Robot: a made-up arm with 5 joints.
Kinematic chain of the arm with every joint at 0, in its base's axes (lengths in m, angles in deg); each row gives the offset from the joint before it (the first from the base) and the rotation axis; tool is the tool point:
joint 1: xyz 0 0 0.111 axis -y
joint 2: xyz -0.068 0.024 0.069 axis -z
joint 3: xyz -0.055 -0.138 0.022 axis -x
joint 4: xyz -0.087 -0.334 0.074 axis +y
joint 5: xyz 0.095 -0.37 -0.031 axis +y
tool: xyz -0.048 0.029 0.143
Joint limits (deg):
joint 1: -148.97..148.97
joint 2: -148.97..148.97
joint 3: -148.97..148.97
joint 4: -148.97..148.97
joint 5: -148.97..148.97
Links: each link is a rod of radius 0.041 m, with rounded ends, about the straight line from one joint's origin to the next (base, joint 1, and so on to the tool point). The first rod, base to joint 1, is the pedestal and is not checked.
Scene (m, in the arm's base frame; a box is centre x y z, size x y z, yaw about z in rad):
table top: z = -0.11
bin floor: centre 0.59 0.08 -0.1 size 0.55 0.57 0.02 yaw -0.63
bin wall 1: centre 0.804 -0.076 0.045 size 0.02 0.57 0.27 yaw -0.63
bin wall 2: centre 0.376 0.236 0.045 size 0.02 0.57 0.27 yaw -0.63
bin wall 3: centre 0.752 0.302 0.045 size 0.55 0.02 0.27 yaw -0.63
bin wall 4: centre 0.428 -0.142 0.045 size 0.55 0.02 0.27 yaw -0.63
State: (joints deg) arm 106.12 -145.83 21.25 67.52 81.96
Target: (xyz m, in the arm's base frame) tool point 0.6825 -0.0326 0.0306
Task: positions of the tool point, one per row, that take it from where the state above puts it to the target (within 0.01 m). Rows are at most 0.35 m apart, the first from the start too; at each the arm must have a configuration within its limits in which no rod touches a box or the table.
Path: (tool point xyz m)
1: -0.0815 0.5937 0.6410
2: 0.2181 0.4563 0.6930
3: 0.4929 0.2916 0.5813
4: 0.6645 0.1215 0.3377
5: 0.6825 -0.0326 0.0306

